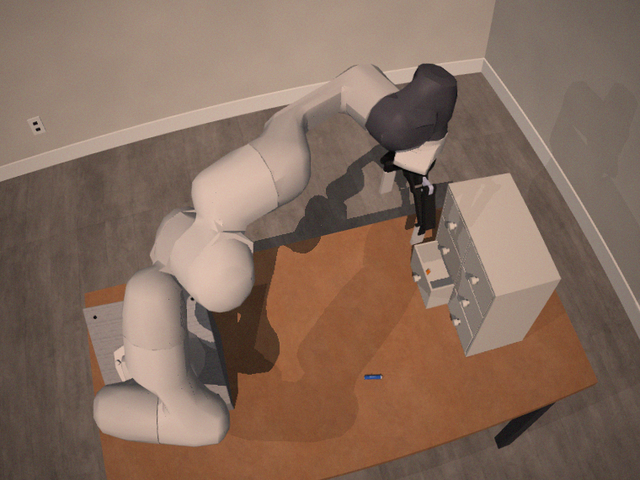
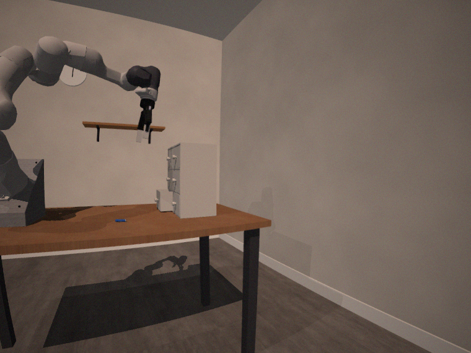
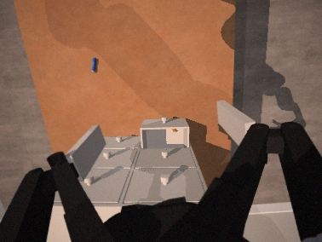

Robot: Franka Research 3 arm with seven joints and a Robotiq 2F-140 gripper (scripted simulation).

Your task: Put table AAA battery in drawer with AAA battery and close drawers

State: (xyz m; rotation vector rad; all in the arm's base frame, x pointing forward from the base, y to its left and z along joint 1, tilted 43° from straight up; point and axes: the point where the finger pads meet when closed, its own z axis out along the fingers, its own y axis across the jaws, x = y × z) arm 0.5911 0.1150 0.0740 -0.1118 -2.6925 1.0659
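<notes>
Now: the blue AAA battery 36 cm below my hand, 20 cm to the right of it and 13 cm behind it. Also, from my hand: orange battery 35 cm below, 12 cm ahead, 1 cm to the left.
</notes>
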